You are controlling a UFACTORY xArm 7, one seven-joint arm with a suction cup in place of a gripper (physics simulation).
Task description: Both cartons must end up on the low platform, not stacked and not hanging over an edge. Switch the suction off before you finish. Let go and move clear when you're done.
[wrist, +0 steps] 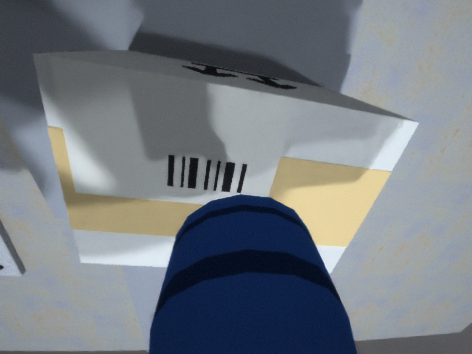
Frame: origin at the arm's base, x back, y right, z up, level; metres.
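Seen in the pictures: hand at its tool point: (243, 251).
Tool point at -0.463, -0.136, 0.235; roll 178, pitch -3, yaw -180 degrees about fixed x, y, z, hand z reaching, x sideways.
A point is followed by its place in that frame, as x, y, z.
A white carton (165, 115) @(-0.441, -0.164, 0.197) with tan bands, a barcode on its top and black arrow marks on its side fills the middle of the wrist view. It looks level. The dark blue suction cup (245, 201) comes in from the bottom and overlaps the carton's front part in the view. It seems to be above the top face and apart from it, holding nothing; the contact spot itself is hidden. Which surface carries the carton is not clear. The low platform cannot be identified with certainty, and the second carton cannot be made out.
A plain grey-blue surface or shaded strip (32, 150) @(-0.314, -0.123, 0.109) shows around the carton's left side and behind it. A mottled pale surface (420, 210) @(-0.827, 0.092, -0.011) lies at the right and the lower left. Part of a white object (9, 261) @(-0.084, 0.112, 0.000) with a dark edge shows at the left border.
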